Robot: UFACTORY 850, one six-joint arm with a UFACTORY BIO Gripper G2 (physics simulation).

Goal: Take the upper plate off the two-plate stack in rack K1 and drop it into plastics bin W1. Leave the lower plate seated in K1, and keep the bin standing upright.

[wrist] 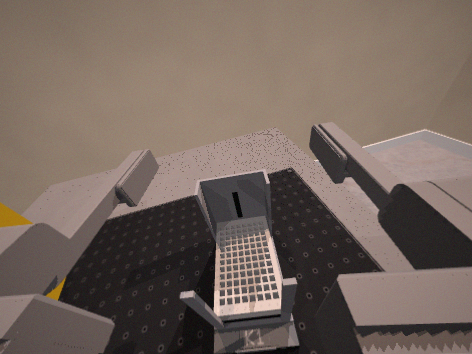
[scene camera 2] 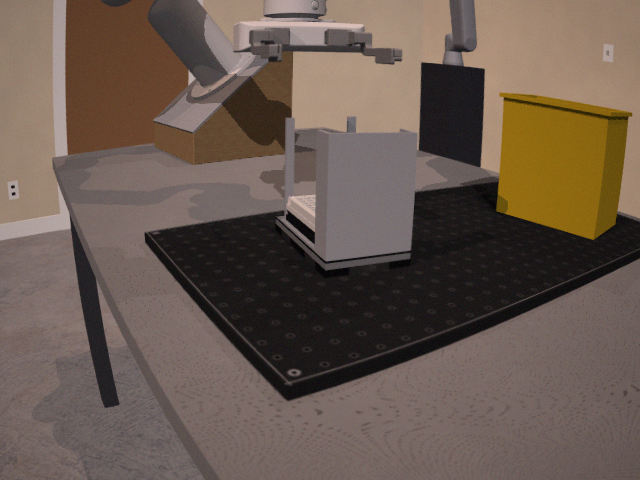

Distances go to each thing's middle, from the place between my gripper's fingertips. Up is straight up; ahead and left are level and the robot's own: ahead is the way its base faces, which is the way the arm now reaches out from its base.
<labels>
I see my gripper 1 cm to the right of the white plate (scene camera 2: 303, 207) and 18 cm above it. Also, from my hand: yellow plastics bin W1 (scene camera 2: 561, 165) (1 cm ahead, 39 cm to the left, 13 cm below).
</labels>
